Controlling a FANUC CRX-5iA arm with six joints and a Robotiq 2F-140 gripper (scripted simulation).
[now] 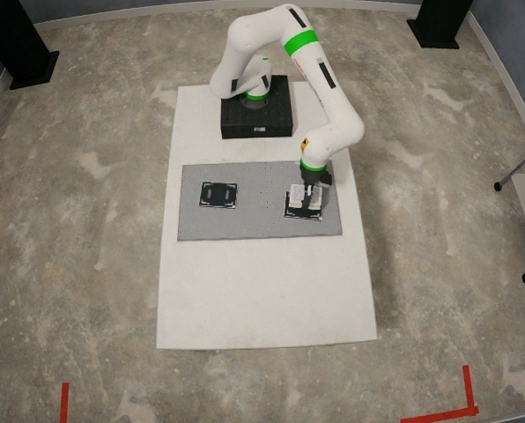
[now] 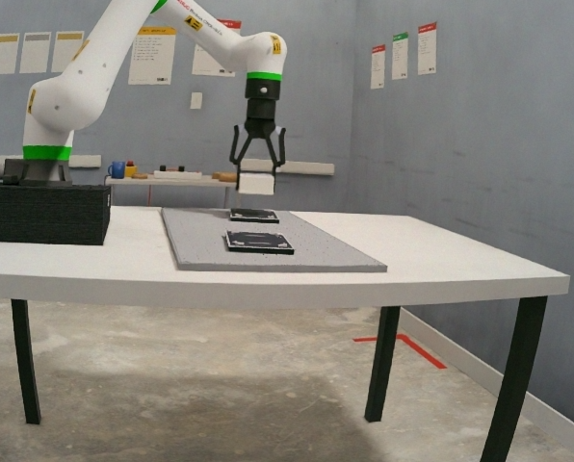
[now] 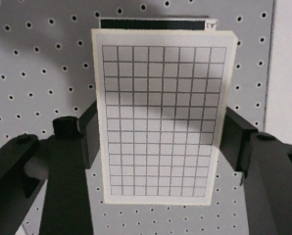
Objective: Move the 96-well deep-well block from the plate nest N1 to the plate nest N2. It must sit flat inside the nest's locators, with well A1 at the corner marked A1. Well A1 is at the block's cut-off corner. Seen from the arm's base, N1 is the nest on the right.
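The plate nest N2 lies 9 cm below my hand. The rest, counted from my hand: plate nest: 36 cm to the right, 9 cm below, 9 cm behind; then A1 label: 9 cm below, 7 cm ahead, 6 cm to the left; then deep-well block: 1 cm below.
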